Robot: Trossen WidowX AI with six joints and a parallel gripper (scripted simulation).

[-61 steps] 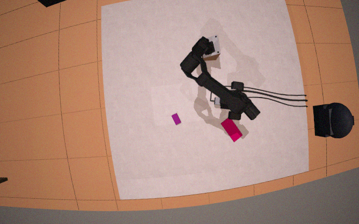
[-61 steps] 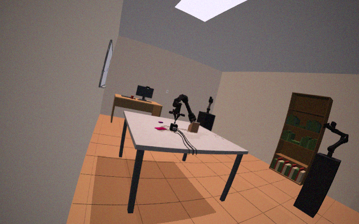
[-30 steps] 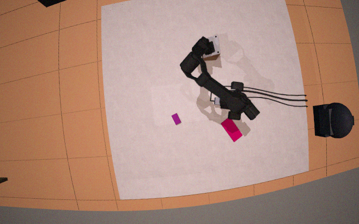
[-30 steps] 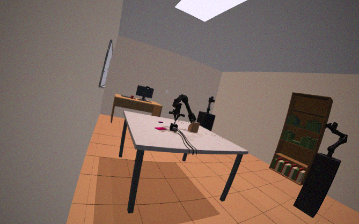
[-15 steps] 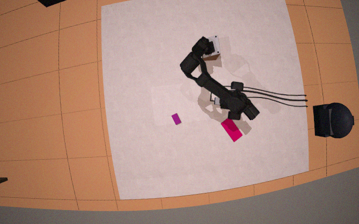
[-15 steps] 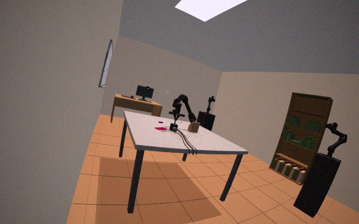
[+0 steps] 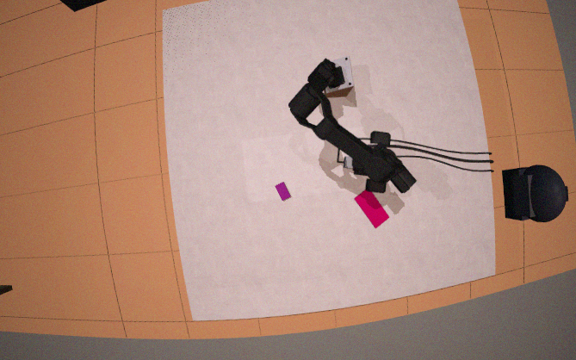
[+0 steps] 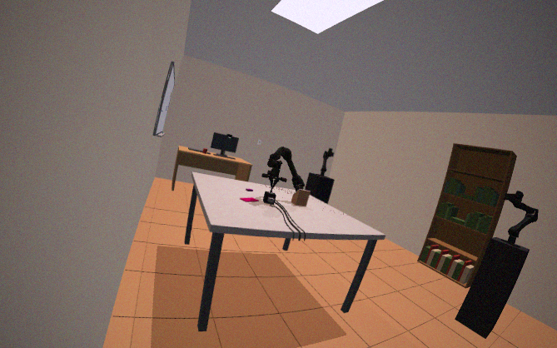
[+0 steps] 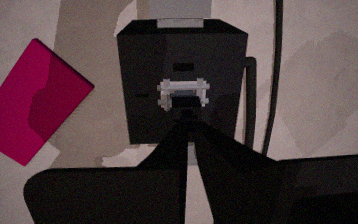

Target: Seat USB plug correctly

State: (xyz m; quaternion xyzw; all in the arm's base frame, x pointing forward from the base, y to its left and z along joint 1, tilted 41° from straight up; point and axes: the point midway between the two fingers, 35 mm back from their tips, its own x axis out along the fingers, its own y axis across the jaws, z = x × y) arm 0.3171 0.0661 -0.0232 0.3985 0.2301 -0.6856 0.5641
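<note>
The dark USB plug lies 2 cm below my gripper tip. The rest, counted from my gripper tip: magenta card (16 cm ahead, 11 cm below); USB socket (4 cm below); purple block (31 cm to the right, 11 cm below, 4 cm ahead).
</note>
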